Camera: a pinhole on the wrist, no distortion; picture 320 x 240 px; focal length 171.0 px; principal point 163.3 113.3 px. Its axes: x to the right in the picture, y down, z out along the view. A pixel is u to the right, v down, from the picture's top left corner.
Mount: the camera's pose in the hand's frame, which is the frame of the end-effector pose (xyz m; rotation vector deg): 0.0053 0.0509 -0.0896 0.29 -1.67 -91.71
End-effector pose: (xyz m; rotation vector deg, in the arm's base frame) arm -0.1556 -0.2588 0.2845 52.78 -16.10 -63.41
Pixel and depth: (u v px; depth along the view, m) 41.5 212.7 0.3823
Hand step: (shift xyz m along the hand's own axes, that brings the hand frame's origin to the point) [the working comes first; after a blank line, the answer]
In the camera's frame: -0.2723 0.2222 0.3823

0.2274 0.3224 0.2934
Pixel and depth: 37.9 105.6 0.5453
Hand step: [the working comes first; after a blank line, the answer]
In the camera's frame: -0.3999 -0.0246 0.5453

-0.0189 0.4598 0.4490
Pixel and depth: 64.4 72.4 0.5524
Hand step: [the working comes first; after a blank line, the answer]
In the camera's frame: -0.3195 -0.1321 0.5524

-0.1290 0.3828 0.4549
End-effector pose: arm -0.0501 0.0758 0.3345 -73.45 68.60 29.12
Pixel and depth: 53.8 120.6 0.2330
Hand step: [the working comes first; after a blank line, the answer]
In the camera's frame: -0.1492 0.0099 0.2330

0.0147 0.2034 0.1413
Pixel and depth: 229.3 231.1 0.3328
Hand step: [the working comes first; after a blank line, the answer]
In the camera's frame: 0.1284 0.2293 0.3328

0.2234 -0.0791 0.2500
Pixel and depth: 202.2 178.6 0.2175
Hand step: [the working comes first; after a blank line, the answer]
In the camera's frame: 0.0495 0.0831 0.2175

0.0821 0.0024 0.1304
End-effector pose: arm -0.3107 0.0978 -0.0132 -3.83 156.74 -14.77
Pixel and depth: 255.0 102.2 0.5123
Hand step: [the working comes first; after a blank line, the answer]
In the camera's frame: 0.2747 -0.0333 0.5123

-0.0472 -0.2147 0.4259
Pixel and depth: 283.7 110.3 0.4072
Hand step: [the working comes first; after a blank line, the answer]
In the camera's frame: 0.2867 -0.0071 0.4072

-0.0192 -0.2291 0.3216
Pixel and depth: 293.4 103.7 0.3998
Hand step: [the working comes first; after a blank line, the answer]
In the camera's frame: 0.3042 -0.0224 0.3998

-0.0349 -0.2462 0.3141
